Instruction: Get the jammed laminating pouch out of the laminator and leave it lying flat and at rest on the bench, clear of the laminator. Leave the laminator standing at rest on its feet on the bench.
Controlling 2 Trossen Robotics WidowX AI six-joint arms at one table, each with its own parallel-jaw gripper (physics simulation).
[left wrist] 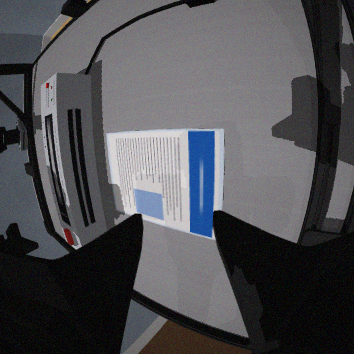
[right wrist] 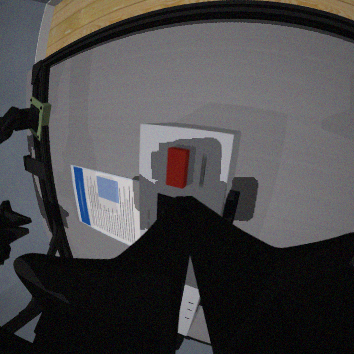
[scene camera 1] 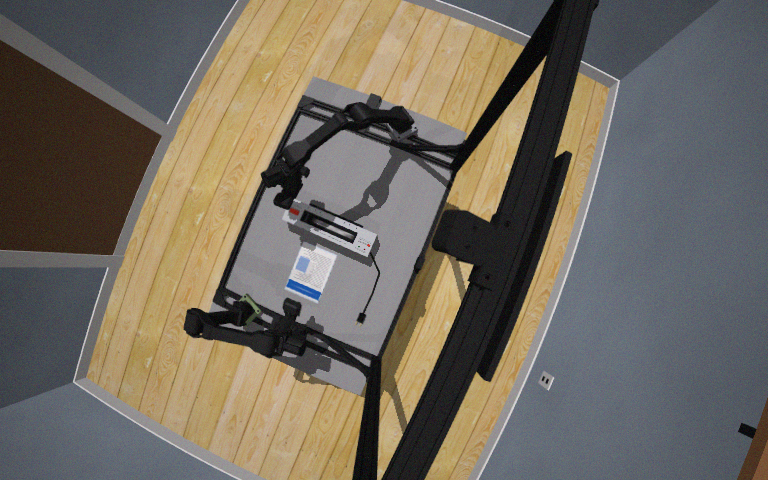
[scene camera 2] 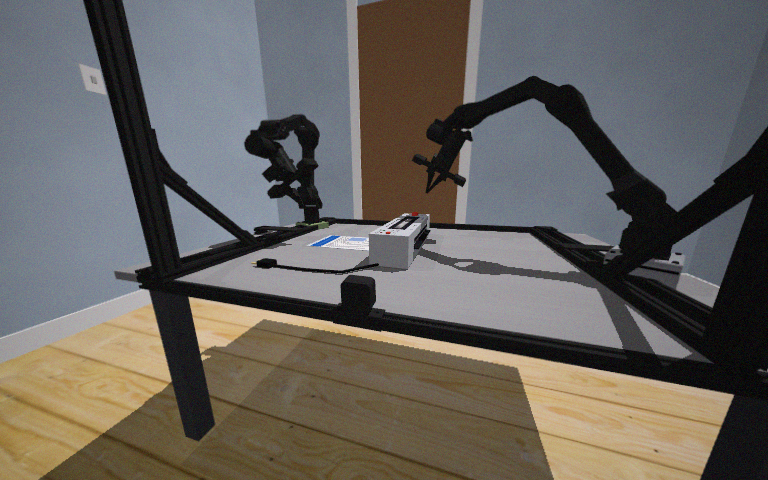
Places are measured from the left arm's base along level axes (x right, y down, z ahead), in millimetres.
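Pixels of known places: left gripper, between the fingertips: (left wrist: 177, 219) (right wrist: 29, 224) (scene camera 2: 306, 201); right gripper, between the fingertips: (left wrist: 37, 244) (right wrist: 183, 203) (scene camera 1: 292, 199) (scene camera 2: 426, 193); left arm's base, origin of its link: (right wrist: 33, 117) (scene camera 1: 245, 310) (scene camera 2: 312, 222); right arm's base, origin of its link: (left wrist: 17, 134) (scene camera 1: 401, 125) (scene camera 2: 644, 253).
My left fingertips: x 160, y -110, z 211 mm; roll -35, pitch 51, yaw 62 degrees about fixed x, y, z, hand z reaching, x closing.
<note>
For each thing: its top centre in the pictures, then the offset to it from my left fingertips. "spot": a spot on its surface instead.
- laminating pouch, centre of its top: (left wrist: 154, 180) (right wrist: 102, 205) (scene camera 2: 347, 242) (scene camera 1: 310, 272) dx -76, dy +134, dz +102 mm
- laminator's black cord, a spot on its surface: (scene camera 2: 317, 270) spot: dx +156, dy +130, dz +250 mm
- plug, centre of its top: (scene camera 2: 266, 260) (scene camera 1: 361, 318) dx +204, dy +121, dz +117 mm
The white laminator (scene camera 1: 370, 240) (scene camera 2: 390, 249) (left wrist: 74, 90) (right wrist: 228, 145) stands upright on the bench, with a red button at one end. The laminating pouch (scene camera 1: 311, 271) (scene camera 2: 339, 242) (left wrist: 175, 160) (right wrist: 107, 190), white with a blue band, lies flat beside it; a narrow strip of bench shows between them in the left wrist view. My left gripper (left wrist: 177, 219) is open and empty, above the bench near the pouch's blue-band end. My right gripper (scene camera 2: 427, 191) (right wrist: 183, 203) is shut and empty, above the laminator's red-button end. The laminator's feet are hidden.
The laminator's black cord (scene camera 1: 378, 274) (scene camera 2: 317, 270) runs across the bench to a plug (scene camera 1: 361, 318) (scene camera 2: 266, 262). Black frame rails (scene camera 1: 243, 232) (scene camera 2: 453, 331) edge the bench. A black box (scene camera 2: 357, 294) sits on the near rail in scene camera 2.
</note>
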